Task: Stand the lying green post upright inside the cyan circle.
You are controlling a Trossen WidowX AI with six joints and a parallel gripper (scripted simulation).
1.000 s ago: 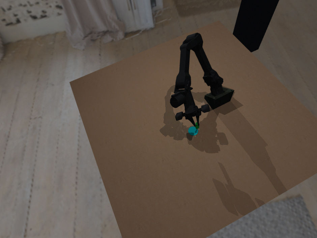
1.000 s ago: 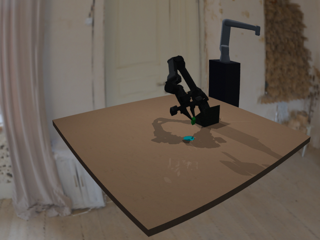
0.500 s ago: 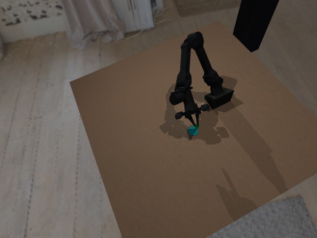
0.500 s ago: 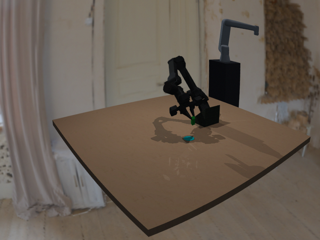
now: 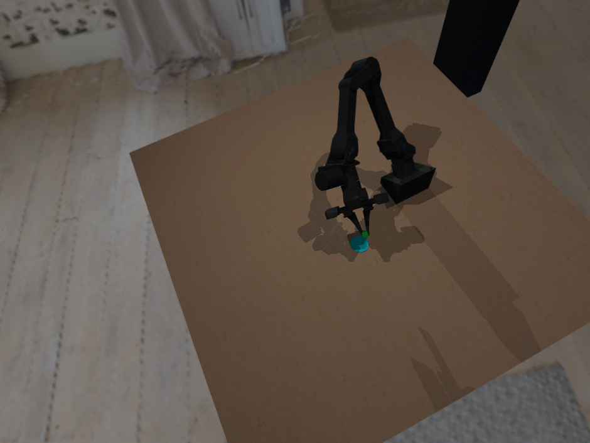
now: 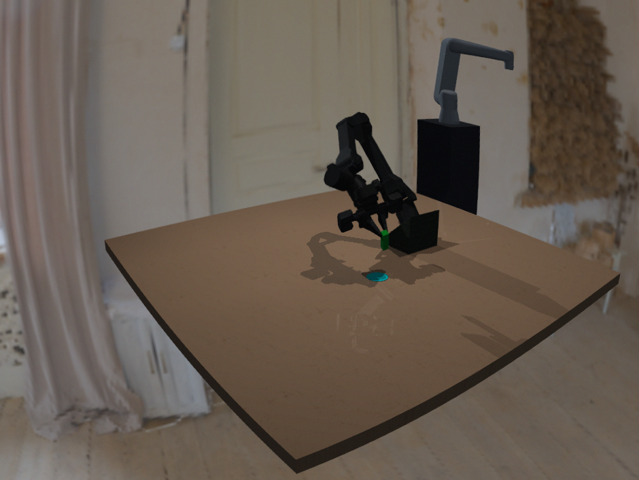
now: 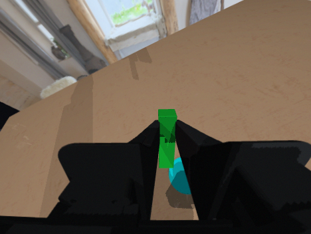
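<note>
My gripper tip is 1 cm past the cyan circle, 3 cm to the left of it and 13 cm above it. Round my gripper tip: green post 1 cm behind, 1 cm to the right, 2 cm below.
</note>
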